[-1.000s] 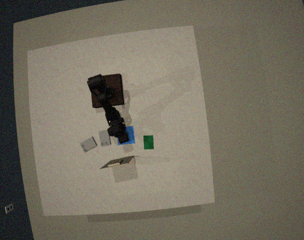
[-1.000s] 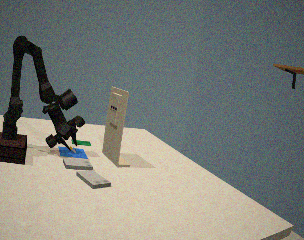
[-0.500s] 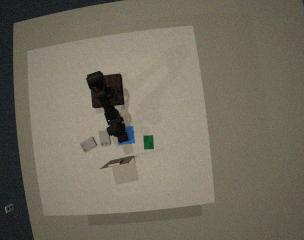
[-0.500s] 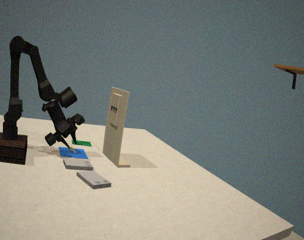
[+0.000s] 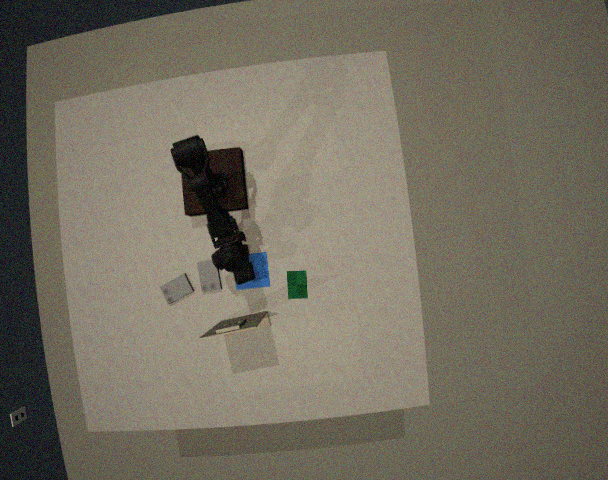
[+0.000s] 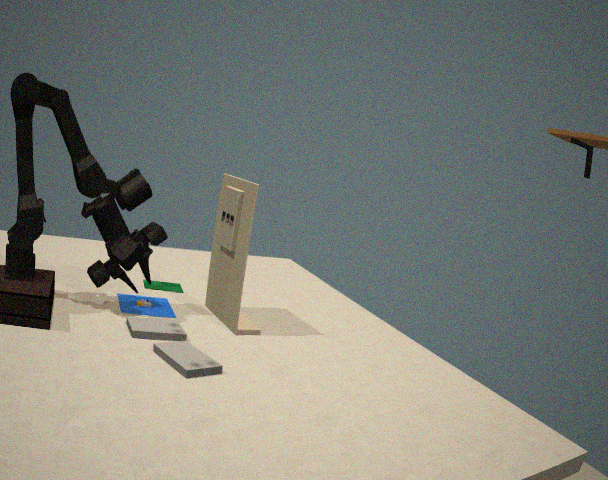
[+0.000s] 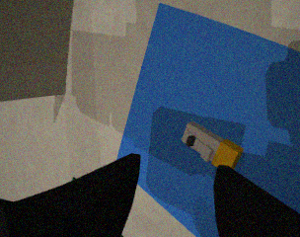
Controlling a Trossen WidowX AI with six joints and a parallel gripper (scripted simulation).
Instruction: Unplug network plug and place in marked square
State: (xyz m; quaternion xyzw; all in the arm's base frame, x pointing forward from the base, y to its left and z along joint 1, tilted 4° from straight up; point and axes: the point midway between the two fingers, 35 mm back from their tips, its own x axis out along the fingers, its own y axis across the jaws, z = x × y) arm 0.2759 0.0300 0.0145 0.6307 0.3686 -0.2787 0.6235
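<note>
My gripper tip is now 30 mm above the plug. From my gripper tip the other things lie so: beige panel 160 mm ahead, 90 mm above, 60 mm to the right; then green patch 140 mm to the left, 90 mm ahead, 40 mm below; then blue square 40 mm below, 10 mm ahead.
</note>
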